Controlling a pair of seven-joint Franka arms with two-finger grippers.
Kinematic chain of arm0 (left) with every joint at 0, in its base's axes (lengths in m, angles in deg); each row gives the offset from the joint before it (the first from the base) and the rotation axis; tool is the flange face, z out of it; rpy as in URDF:
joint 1: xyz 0 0 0.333 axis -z
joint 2: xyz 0 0 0 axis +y
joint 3: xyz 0 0 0.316 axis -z
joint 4: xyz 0.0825 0 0 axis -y
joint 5: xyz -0.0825 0 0.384 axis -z
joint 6: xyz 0 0 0 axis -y
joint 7: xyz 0.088 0 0 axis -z
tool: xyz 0 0 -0.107 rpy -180 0 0
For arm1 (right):
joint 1: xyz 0 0 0.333 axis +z
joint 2: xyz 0 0 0 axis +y
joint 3: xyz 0 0 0.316 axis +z
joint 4: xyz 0.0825 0 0 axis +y
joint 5: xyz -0.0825 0 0.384 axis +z
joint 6: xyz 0 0 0 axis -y
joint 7: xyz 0.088 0 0 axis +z
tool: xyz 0 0 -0.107 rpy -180 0 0
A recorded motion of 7 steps. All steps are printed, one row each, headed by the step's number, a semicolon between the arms.
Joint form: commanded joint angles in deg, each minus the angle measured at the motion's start. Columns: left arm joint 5, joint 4, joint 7, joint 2, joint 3, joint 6, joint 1; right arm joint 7, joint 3, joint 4, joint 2, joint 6, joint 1, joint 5.
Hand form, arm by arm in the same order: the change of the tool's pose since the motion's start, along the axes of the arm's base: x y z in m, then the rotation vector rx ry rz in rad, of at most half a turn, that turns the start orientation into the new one. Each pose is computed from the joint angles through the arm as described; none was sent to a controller.
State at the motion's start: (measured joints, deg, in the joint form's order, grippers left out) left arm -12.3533 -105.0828 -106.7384 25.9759 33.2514 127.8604 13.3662; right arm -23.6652 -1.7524 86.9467 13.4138 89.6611 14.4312 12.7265
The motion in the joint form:
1: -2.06 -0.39 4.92 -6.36 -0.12 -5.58 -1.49; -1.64 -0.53 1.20 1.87 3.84 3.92 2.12
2: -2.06 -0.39 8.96 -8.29 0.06 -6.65 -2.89; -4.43 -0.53 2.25 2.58 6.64 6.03 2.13
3: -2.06 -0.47 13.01 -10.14 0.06 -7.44 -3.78; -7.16 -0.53 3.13 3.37 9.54 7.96 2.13
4: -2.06 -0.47 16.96 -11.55 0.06 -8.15 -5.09; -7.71 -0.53 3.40 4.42 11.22 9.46 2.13
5: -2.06 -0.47 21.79 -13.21 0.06 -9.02 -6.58; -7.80 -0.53 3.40 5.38 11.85 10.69 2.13
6: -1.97 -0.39 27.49 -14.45 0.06 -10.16 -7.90; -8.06 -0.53 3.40 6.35 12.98 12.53 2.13
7: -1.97 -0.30 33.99 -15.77 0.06 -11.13 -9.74; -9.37 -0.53 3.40 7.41 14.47 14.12 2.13
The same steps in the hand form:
1: 0.0034 0.0227 0.0489 0.0753 -0.0688 -0.0813; -0.0004 0.0408 -0.0247 0.0251 0.0010 0.0092
2: 0.0096 0.0348 0.0658 0.0843 -0.0903 -0.1291; -0.0028 0.0630 -0.0377 0.0160 -0.0069 -0.0124
3: 0.0127 0.0438 0.0813 0.0934 -0.1124 -0.1831; -0.0049 0.0835 -0.0500 0.0088 -0.0185 -0.0364
4: 0.0190 0.0560 0.0933 0.1032 -0.1278 -0.2279; -0.0066 0.1000 -0.0619 0.0062 -0.0229 -0.0263
5: 0.0254 0.0703 0.1074 0.1168 -0.1444 -0.2844; -0.0092 0.1136 -0.0719 0.0023 -0.0175 -0.0089
6: 0.0305 0.0833 0.1176 0.1326 -0.1490 -0.3583; -0.0144 0.1334 -0.0814 0.0003 -0.0197 0.0143
7: 0.0383 0.1007 0.1289 0.1499 -0.1558 -0.4376; -0.0182 0.1509 -0.0916 -0.0042 -0.0233 0.0142

